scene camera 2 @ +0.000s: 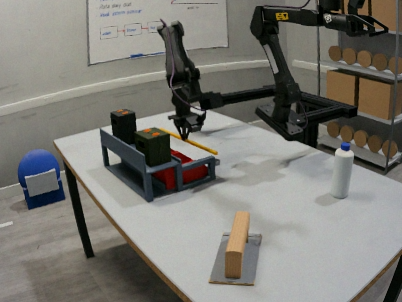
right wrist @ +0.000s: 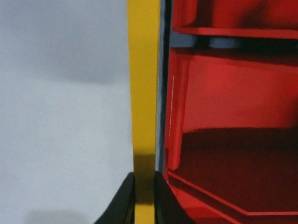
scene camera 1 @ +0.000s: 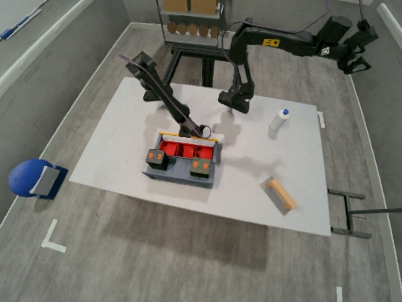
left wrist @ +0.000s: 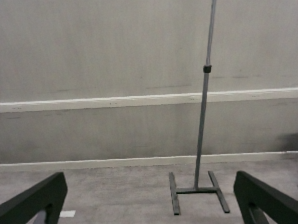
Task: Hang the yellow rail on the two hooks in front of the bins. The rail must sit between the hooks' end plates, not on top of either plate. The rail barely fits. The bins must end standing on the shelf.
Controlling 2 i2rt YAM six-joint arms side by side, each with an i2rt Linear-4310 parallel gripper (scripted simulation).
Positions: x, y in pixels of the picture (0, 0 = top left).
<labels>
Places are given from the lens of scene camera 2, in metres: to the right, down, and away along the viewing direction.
blue-grey shelf [scene camera 2: 147, 189]: -0.17, 0.12, 1.13
green box [scene camera 2: 154, 143]: -0.14, -0.02, 1.14
</labels>
